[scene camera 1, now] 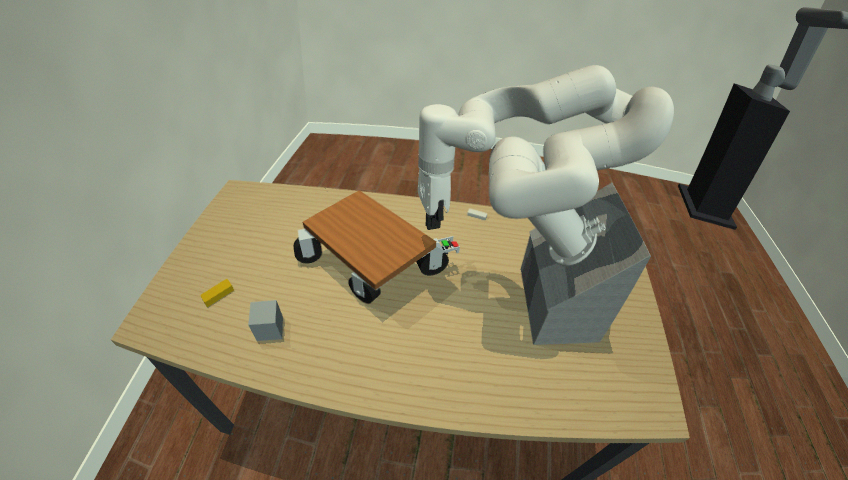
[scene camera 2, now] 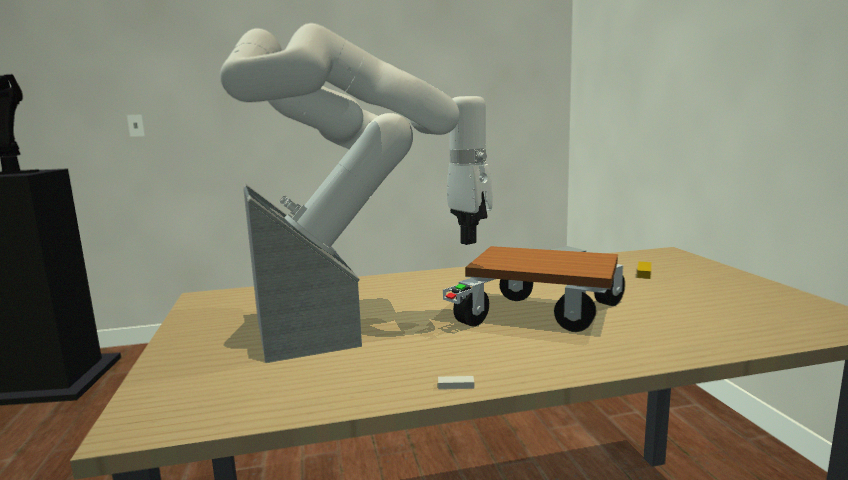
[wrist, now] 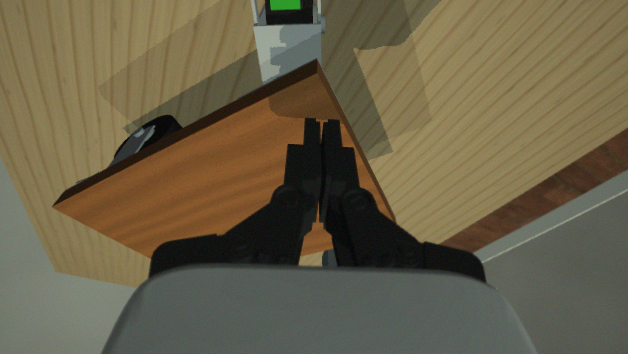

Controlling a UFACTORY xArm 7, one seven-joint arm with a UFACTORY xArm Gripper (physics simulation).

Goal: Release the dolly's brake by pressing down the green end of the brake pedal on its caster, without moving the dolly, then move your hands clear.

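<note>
The gripper [scene camera 2: 468, 243] appears in the scene, visible also in scene camera 1 [scene camera 1: 432, 227] and in the wrist view [wrist: 319, 142]. With it there is a dolly [scene camera 2: 517, 268], which scene camera 1 [scene camera 1: 375, 243] and the wrist view [wrist: 166, 182] show too, and there is a grey block [scene camera 1: 265, 318].
</note>
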